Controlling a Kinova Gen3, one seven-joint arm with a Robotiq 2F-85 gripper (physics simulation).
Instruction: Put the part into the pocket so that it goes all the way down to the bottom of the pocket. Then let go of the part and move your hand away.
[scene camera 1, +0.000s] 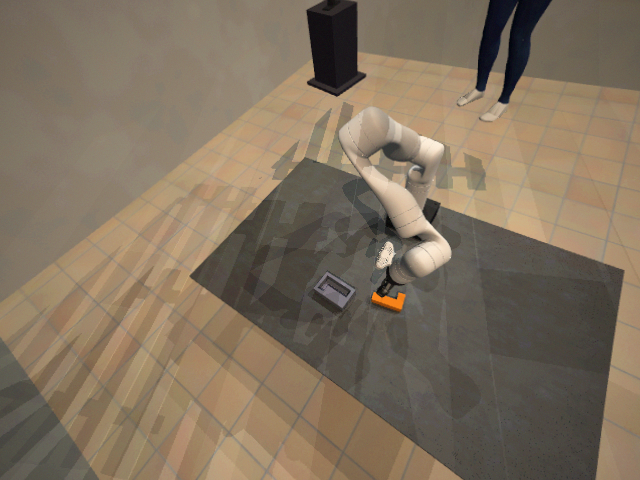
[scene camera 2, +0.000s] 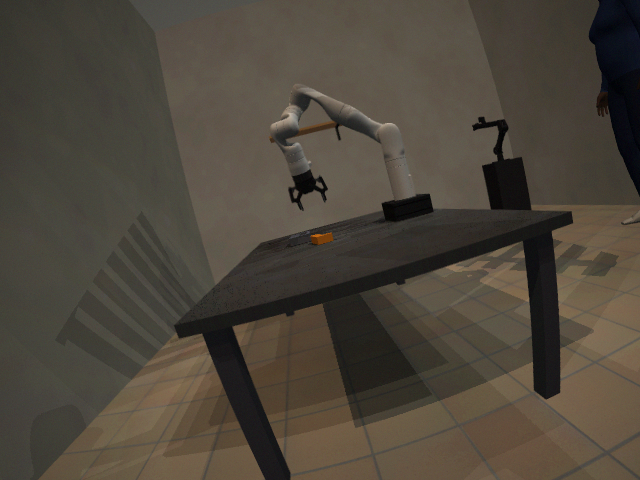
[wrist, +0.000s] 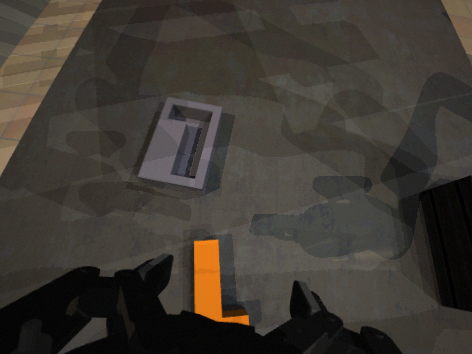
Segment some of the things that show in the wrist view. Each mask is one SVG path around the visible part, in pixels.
The gripper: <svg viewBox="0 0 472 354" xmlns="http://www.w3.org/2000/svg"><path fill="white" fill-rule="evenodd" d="M0 309L0 354L58 354L91 321L92 317L106 318L107 337L74 348L64 354L403 354L387 334L376 328L363 326L361 327L360 334L344 328L343 321L335 314L328 312L320 297L313 291L310 291L306 282L294 280L290 300L290 315L292 319L264 336L255 332L255 326L237 322L215 321L201 314L182 310L180 315L167 314L158 298L158 295L169 283L173 264L173 255L165 253L155 259L147 260L133 270L119 270L115 272L114 277L99 276L100 269L93 266L76 268Z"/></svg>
An orange L-shaped part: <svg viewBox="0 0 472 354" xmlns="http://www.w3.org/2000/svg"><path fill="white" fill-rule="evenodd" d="M194 241L195 313L215 321L237 322L249 325L246 309L222 311L218 240Z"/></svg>
